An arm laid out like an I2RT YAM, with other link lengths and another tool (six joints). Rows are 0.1 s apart.
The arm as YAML. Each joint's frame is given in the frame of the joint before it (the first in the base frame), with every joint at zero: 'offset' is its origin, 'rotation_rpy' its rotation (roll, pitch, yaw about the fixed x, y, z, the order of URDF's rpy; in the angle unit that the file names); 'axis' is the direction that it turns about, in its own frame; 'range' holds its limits. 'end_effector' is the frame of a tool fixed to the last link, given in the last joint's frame.
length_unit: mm
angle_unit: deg
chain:
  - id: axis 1
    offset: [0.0, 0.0, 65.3]
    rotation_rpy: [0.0, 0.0, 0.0]
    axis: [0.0, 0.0, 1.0]
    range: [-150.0, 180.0]
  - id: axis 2
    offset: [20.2, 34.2, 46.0]
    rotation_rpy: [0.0, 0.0, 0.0]
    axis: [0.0, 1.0, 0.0]
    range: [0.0, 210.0]
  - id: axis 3
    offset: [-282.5, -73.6, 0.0]
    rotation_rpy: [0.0, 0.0, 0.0]
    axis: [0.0, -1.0, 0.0]
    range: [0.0, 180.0]
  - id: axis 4
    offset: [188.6, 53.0, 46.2]
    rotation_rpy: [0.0, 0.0, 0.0]
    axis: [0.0, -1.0, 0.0]
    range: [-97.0, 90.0]
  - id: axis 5
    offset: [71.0, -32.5, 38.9]
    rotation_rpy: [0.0, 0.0, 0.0]
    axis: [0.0, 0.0, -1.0]
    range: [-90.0, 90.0]
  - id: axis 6
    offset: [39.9, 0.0, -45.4]
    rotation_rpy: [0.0, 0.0, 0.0]
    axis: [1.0, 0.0, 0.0]
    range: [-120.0, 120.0]
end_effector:
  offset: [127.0, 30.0, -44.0]
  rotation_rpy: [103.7, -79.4, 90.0]
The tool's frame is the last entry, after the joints.
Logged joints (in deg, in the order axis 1, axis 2, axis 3, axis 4, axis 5, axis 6), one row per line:
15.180, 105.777, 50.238, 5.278, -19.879, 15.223
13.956, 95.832, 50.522, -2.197, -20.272, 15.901
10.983, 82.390, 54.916, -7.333, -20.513, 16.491
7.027, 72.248, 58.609, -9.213, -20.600, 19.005
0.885, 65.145, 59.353, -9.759, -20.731, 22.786
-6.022, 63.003, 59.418, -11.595, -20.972, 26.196
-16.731, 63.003, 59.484, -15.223, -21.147, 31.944
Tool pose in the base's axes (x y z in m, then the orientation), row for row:
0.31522, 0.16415, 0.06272, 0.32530, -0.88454, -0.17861, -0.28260
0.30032, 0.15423, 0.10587, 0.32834, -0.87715, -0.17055, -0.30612
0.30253, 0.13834, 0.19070, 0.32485, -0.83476, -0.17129, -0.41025
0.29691, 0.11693, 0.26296, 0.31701, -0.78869, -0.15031, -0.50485
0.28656, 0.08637, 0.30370, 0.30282, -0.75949, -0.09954, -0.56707
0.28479, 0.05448, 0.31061, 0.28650, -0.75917, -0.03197, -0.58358
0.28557, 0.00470, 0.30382, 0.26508, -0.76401, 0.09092, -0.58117
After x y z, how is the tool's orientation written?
As a quaternion, w x y z.
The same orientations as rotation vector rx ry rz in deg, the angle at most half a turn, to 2 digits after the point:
-132.86, -26.83, -42.45
-131.55, -25.58, -45.91
-125.41, -25.73, -61.63
-118.95, -22.67, -76.14
-115.35, -15.12, -86.12
-116.25, -4.90, -89.36
-118.26, 14.07, -89.96

